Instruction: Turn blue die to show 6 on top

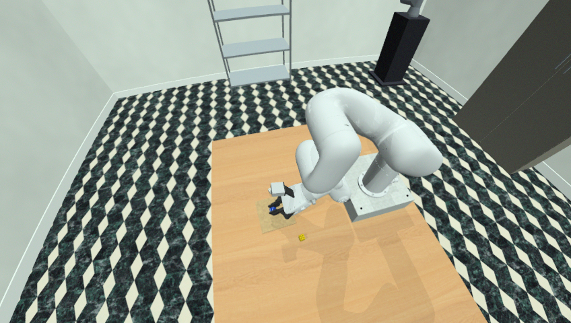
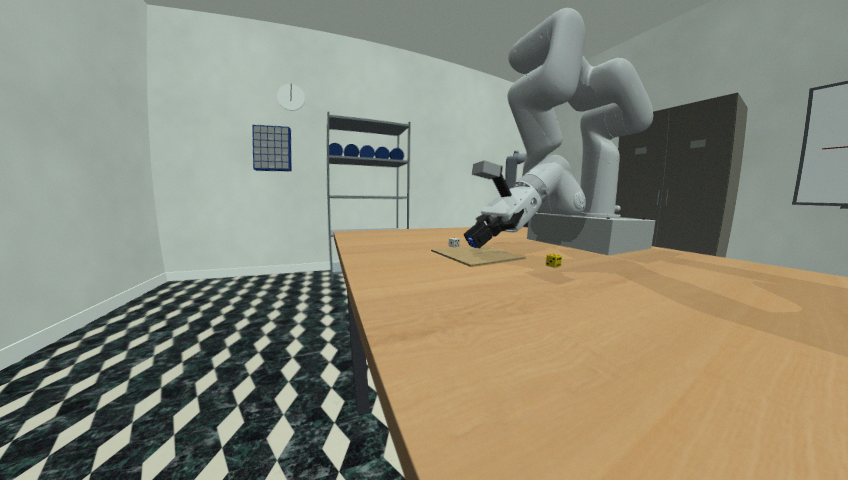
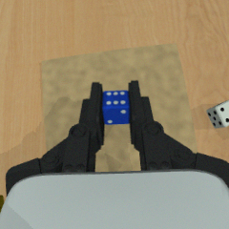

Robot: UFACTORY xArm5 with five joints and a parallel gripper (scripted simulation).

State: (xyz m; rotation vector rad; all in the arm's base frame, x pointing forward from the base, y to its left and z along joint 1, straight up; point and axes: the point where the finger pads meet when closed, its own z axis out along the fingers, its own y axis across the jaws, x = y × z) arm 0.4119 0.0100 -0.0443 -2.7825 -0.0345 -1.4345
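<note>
The tan mat lies 4 cm below my hand. Round my hand: yellow die 9 cm behind, 12 cm to the left, 3 cm below; blue die 1 cm ahead, 1 cm below; white die 10 cm to the right, 3 cm below.
</note>
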